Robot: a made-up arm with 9 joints. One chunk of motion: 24 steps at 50 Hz.
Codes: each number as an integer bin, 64 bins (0 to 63) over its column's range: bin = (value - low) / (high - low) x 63, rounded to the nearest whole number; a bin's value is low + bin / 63 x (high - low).
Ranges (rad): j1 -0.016..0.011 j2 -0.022..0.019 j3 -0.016..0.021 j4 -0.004..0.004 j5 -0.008..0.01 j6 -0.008..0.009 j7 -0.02..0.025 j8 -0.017..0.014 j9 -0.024..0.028
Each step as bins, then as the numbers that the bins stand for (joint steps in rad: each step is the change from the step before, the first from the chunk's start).
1 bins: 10 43 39 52 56 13 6 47 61
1 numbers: -0.01171 0.00598 0.00690 0.00260 0.00800 -0.00449 -0.01571 0.00613 0.02635
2 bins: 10 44 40 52 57 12 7 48 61
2 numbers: -0.01171 0.00663 0.00749 0.00260 0.00829 -0.00476 -0.01500 0.00662 0.02635
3 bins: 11 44 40 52 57 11 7 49 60
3 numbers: -0.01129 0.00663 0.00749 0.00260 0.00829 -0.00503 -0.01500 0.00711 0.02552
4 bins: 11 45 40 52 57 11 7 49 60
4 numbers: -0.01129 0.00729 0.00749 0.00260 0.00829 -0.00503 -0.01500 0.00711 0.02552
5 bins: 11 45 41 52 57 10 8 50 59
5 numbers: -0.01129 0.00729 0.00808 0.00260 0.00829 -0.00530 -0.01429 0.00760 0.02470
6 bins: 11 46 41 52 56 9 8 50 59
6 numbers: -0.01129 0.00794 0.00808 0.00260 0.00800 -0.00557 -0.01429 0.00760 0.02470
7 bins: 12 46 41 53 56 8 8 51 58
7 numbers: -0.01086 0.00794 0.00808 0.00273 0.00800 -0.00584 -0.01429 0.00810 0.02387
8 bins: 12 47 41 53 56 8 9 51 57
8 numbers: -0.01086 0.00859 0.00808 0.00273 0.00800 -0.00584 -0.01357 0.00810 0.02305
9 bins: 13 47 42 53 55 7 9 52 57
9 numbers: -0.01043 0.00859 0.00867 0.00273 0.00771 -0.00611 -0.01357 0.00859 0.02305
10 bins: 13 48 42 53 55 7 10 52 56
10 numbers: -0.01043 0.00924 0.00867 0.00273 0.00771 -0.00611 -0.01286 0.00859 0.02222
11 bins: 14 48 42 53 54 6 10 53 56
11 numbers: -0.01000 0.00924 0.00867 0.00273 0.00743 -0.00638 -0.01286 0.00908 0.02222
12 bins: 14 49 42 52 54 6 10 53 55
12 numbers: -0.01000 0.00989 0.00867 0.00260 0.00743 -0.00638 -0.01286 0.00908 0.02140
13 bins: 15 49 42 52 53 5 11 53 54
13 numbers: -0.00957 0.00989 0.00867 0.00260 0.00714 -0.00665 -0.01214 0.00908 0.02057
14 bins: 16 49 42 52 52 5 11 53 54
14 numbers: -0.00914 0.00989 0.00867 0.00260 0.00686 -0.00665 -0.01214 0.00908 0.02057
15 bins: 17 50 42 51 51 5 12 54 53
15 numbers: -0.00871 0.01054 0.00867 0.00248 0.00657 -0.00665 -0.01143 0.00957 0.01975
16 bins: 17 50 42 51 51 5 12 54 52
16 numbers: -0.00871 0.01054 0.00867 0.00248 0.00657 -0.00665 -0.01143 0.00957 0.01892
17 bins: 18 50 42 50 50 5 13 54 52
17 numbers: -0.00829 0.01054 0.00867 0.00235 0.00629 -0.00665 -0.01071 0.00957 0.01892
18 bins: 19 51 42 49 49 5 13 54 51
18 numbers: -0.00786 0.01119 0.00867 0.00222 0.00600 -0.00665 -0.01071 0.00957 0.01810
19 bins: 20 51 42 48 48 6 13 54 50
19 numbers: -0.00743 0.01119 0.00867 0.00210 0.00571 -0.00638 -0.01071 0.00957 0.01727
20 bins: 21 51 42 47 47 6 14 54 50
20 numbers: -0.00700 0.01119 0.00867 0.00197 0.00543 -0.00638 -0.01000 0.00957 0.01727
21 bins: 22 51 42 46 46 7 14 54 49
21 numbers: -0.00657 0.01119 0.00867 0.00184 0.00514 -0.00611 -0.01000 0.00957 0.01644
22 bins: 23 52 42 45 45 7 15 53 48
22 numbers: -0.00614 0.01184 0.00867 0.00171 0.00486 -0.00611 -0.00929 0.00908 0.01562
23 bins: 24 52 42 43 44 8 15 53 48
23 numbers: -0.00571 0.01184 0.00867 0.00146 0.00457 -0.00584 -0.00929 0.00908 0.01562
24 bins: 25 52 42 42 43 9 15 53 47
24 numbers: -0.00529 0.01184 0.00867 0.00133 0.00429 -0.00557 -0.00929 0.00908 0.01479
